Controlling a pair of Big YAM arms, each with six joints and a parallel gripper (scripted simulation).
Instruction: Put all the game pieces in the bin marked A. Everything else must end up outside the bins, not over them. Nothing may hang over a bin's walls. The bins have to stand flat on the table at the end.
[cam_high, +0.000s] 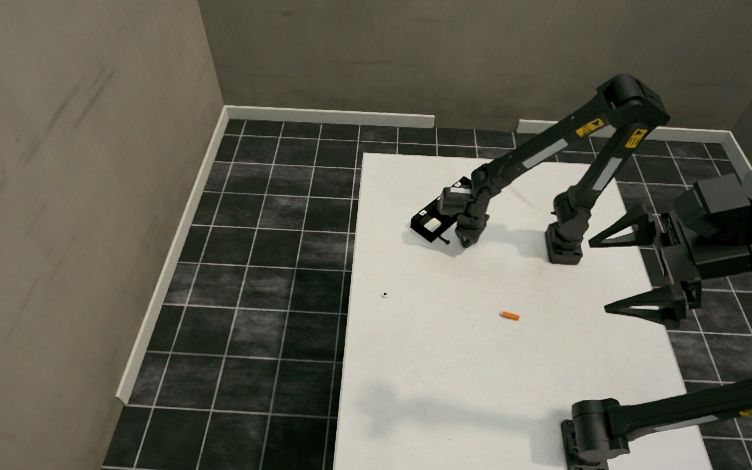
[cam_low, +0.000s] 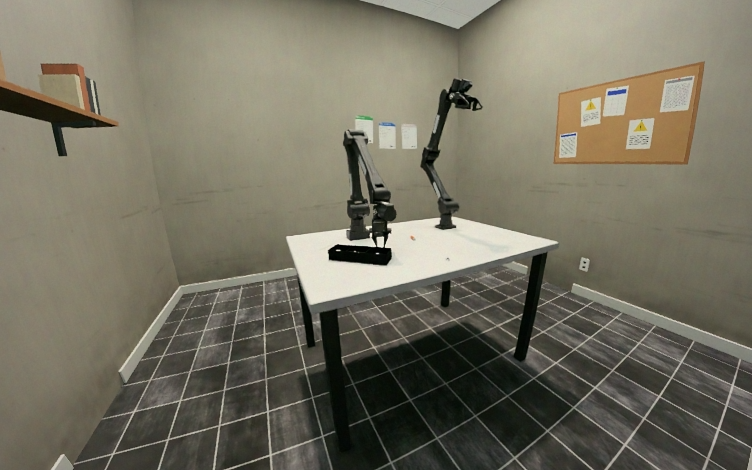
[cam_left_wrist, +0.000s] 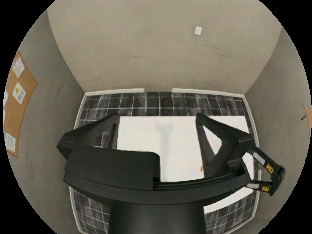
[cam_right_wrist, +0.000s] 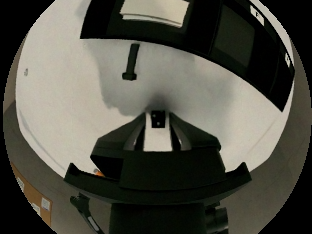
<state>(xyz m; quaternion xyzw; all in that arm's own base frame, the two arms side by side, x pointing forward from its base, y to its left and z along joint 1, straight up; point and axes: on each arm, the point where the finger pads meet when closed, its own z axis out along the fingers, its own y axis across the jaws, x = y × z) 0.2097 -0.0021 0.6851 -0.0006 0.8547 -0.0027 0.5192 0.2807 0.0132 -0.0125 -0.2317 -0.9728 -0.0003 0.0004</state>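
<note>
The black die lies right at my right hand. From my right hand the other things lie so: orange cylinder (120 mm behind, 230 mm to the left, 10 mm below); dark screw (60 mm ahead, 10 mm below); black bin (60 mm ahead, 120 mm to the right, 10 mm above).
</note>
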